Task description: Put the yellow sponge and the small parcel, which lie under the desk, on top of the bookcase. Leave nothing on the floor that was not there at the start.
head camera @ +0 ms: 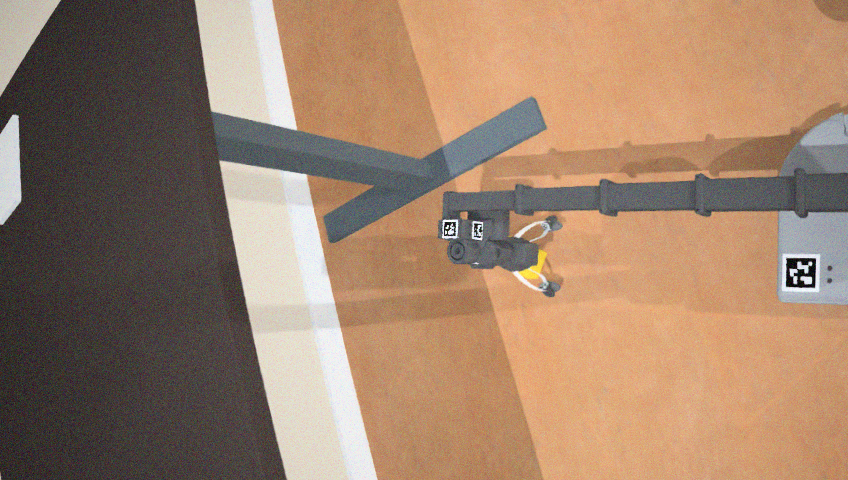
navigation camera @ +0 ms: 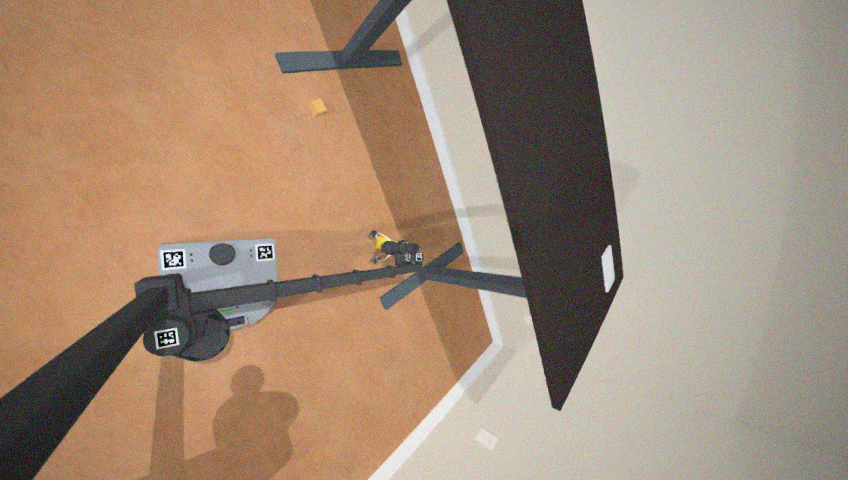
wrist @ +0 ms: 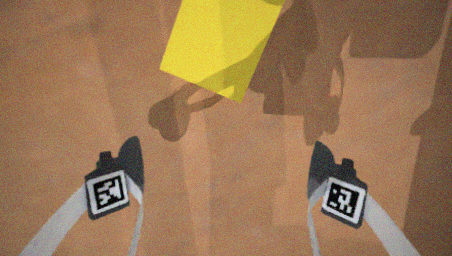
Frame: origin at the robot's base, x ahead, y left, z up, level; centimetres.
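Where they show: gripper, fingertip midpoint: (head camera: 556,256) (navigation camera: 372,246) (wrist: 226,158); robot's base, origin of the base link: (navigation camera: 222,252).
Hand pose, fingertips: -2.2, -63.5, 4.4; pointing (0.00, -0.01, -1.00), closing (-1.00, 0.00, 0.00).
Observation:
Things, the pixels of their centre, and the offset from my fingertips, as dx, dy, dz. Level surfaces: height alone.
- yellow sponge, body centre: (wrist: 227,23) (head camera: 519,256) (navigation camera: 386,244) +0.2, -10.0, -2.1
- small parcel, body centre: (navigation camera: 317,107) +66.6, +24.3, -1.8
- dark desk top, its level: dz +90.7
The yellow sponge (head camera: 534,265) (navigation camera: 381,242) (wrist: 220,45) lies on the floor, partly hidden under the wrist in the head camera view. In the wrist view it is at the top centre, beyond the fingertips, with finger shadows across it. My gripper (head camera: 553,256) (navigation camera: 373,246) (wrist: 226,158) is open and empty, its fingers wide apart and apart from the sponge. The small parcel (navigation camera: 318,107) is a small tan-orange box on the floor in the navigation view, near the far desk leg. The bookcase does not show in these views.
The dark desk top (head camera: 119,237) (navigation camera: 535,148) stands along the wall. One desk foot (head camera: 505,133) (navigation camera: 396,291) is right beside the arm's end and wrist. The other desk foot (navigation camera: 303,61) is near the parcel. My base (head camera: 800,237) (navigation camera: 220,273) is at the arm's other end.

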